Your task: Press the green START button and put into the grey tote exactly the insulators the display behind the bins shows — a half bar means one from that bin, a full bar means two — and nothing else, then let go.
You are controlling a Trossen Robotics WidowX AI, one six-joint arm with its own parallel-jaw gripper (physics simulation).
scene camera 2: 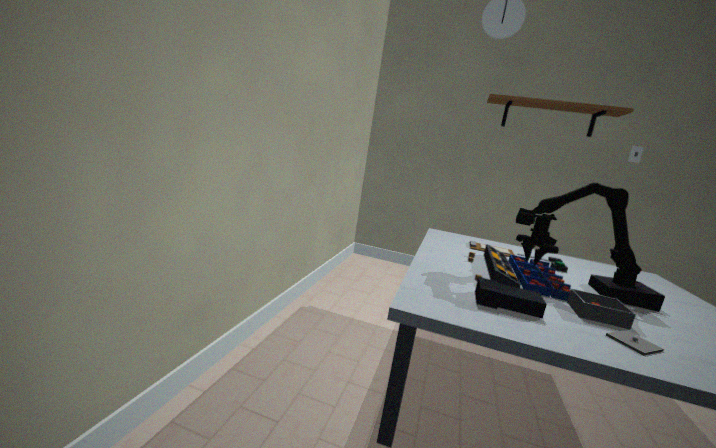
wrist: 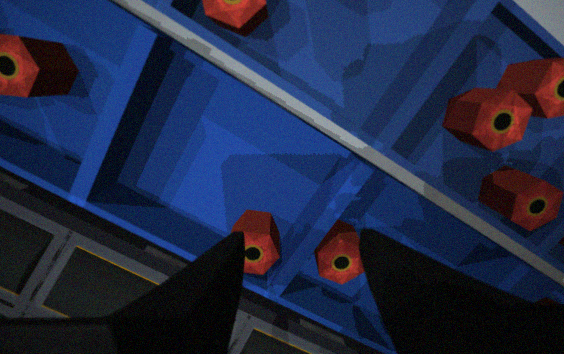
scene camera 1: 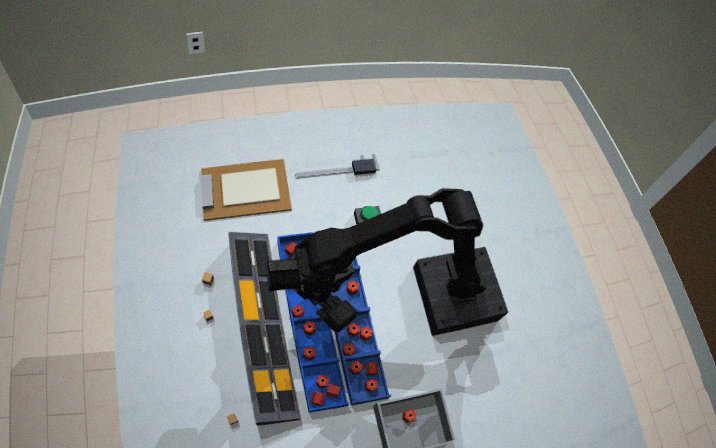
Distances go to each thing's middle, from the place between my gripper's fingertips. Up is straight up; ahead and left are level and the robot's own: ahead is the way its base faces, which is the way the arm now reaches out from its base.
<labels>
Right now my hand is 180 mm past the grey tote [scene camera 1: 432,416], 300 mm to the right of it and 40 mm above it. The rest, counted from my hand: wooden board with cream pad [scene camera 1: 236,190] 140 mm ahead, 370 mm to the right, 50 mm below; then dark box [scene camera 2: 489,293] 120 mm ahead, 430 mm to the left, 30 mm below; then grey tool [scene camera 1: 365,166] 120 mm behind, 420 mm to the right, 50 mm below.
</labels>
